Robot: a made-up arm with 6 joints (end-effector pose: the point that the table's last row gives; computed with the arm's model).
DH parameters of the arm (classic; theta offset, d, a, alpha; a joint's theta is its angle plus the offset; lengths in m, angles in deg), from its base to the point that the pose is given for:
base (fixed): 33.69 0 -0.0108 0
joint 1: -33.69 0.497 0.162 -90
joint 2: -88.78 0 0.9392 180
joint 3: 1.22 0.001 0.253 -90
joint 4: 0 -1.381 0.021 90
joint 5: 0 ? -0.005 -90
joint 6: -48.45 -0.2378 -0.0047 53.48
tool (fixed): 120.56 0.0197 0 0
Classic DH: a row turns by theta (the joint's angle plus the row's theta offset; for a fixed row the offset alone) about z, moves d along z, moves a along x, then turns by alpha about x.
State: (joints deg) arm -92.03 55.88 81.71 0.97 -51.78 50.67
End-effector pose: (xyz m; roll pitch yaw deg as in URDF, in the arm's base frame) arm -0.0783 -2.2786 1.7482 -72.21 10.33 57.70
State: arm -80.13 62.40 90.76 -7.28 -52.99 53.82
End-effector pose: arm 0.4174 -2.2553 1.7126 -76.90 9.52 73.95
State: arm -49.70 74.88 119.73 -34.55 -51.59 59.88
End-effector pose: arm 1.3995 -1.5094 1.8838 -99.90 21.98 115.65
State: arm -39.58 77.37 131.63 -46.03 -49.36 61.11
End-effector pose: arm 1.4903 -1.0894 2.0107 -111.08 31.66 128.42
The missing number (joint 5, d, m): -0.031
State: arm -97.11 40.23 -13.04 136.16 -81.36 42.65
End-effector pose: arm -0.4011 -1.9074 0.3087 77.35 3.16 81.64
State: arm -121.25 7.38 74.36 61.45 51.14 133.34
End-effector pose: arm -0.1542 -0.6110 2.9482 152.31 0.51 149.74
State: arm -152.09 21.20 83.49 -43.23 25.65 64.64
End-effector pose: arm -0.8821 -0.3907 2.9312 161.59 29.54 -74.35
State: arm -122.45 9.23 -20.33 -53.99 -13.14 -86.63
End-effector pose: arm -0.9523 -1.6022 0.8623 42.27 -43.53 131.91
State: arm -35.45 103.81 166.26 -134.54 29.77 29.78
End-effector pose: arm 1.2707 -1.0390 1.7419 115.31 -1.25 145.31
